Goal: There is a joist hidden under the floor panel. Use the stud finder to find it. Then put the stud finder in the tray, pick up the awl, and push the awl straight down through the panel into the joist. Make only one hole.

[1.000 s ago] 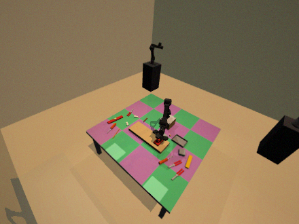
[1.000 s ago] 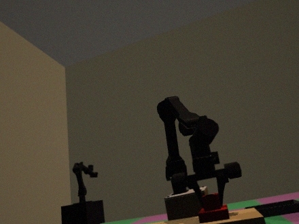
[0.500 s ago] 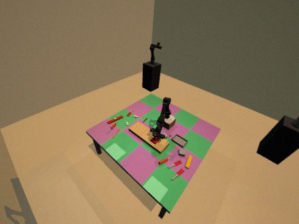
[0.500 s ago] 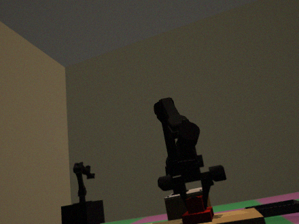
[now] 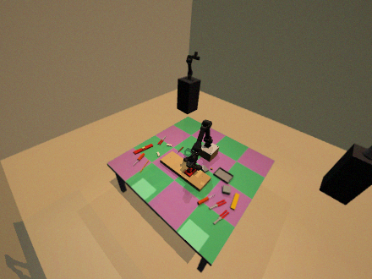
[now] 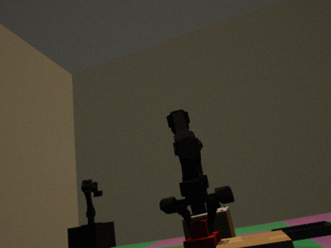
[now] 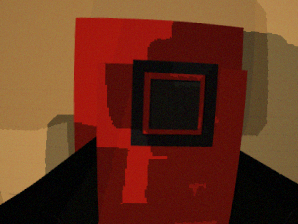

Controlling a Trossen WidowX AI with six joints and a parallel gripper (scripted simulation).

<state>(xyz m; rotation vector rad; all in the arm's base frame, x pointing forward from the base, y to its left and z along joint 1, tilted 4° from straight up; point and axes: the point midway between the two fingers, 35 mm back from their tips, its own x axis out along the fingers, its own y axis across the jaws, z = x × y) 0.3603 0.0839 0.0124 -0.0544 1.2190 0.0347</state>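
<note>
The grey tray lies 240 mm to the left of my gripper tip, 230 mm behind it and 50 mm below it. From my gripper tip the other things lie so: grey block 360 mm to the left, 100 mm behind, 50 mm below; awl 310 mm to the right, 160 mm behind, 60 mm below; stud finder 20 mm above, 10 mm ahead.
</note>
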